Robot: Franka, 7 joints.
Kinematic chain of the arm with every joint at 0, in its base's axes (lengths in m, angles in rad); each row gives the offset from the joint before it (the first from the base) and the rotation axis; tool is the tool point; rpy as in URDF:
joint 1: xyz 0 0 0.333 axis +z
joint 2: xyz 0 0 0 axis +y
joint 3: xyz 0 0 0.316 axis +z
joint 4: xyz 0.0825 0 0 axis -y
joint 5: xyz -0.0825 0 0.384 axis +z
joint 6: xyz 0 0 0 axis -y
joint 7: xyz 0.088 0 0 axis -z
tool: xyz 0 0 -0.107 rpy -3.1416 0 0
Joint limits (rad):
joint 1: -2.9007..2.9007
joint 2: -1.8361..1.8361
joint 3: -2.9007..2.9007
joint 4: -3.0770..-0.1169
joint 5: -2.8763..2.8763
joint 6: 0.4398..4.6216
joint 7: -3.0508..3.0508
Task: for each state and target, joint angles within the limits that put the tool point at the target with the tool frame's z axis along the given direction. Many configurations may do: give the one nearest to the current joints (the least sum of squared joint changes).
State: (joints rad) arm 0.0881 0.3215 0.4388 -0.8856 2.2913 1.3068 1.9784
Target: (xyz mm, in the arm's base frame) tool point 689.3 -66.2 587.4 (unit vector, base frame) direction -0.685 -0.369 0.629
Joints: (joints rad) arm -0.3205 1.0837 0.8029 -0.7655 2.8277 0.6479 1.9784
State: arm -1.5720 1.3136 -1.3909 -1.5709 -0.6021 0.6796 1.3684
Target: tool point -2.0 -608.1 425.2 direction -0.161 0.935 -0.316
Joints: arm -1.0329 1.0707 -1.0958 -0.8415 0.0557 0.4625 1.3684
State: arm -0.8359 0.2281 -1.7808 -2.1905 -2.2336 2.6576 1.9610
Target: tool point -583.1 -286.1 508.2 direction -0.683 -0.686 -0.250
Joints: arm -0.5932 -0.7356 -1.9404 -1.6124 -1.9074 3.2058 1.9610
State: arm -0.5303 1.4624 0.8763 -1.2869 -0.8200 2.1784 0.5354
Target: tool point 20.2 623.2 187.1 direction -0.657 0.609 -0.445
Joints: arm 0.3374 1.6413 1.2468 -1.9215 -1.3087 2.9368 0.5354
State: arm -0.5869 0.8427 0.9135 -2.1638 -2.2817 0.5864 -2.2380
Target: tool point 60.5 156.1 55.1 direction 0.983 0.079 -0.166
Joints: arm 0.1901 1.2857 0.7384 -2.9837 -2.3742 0.5667 -2.2380
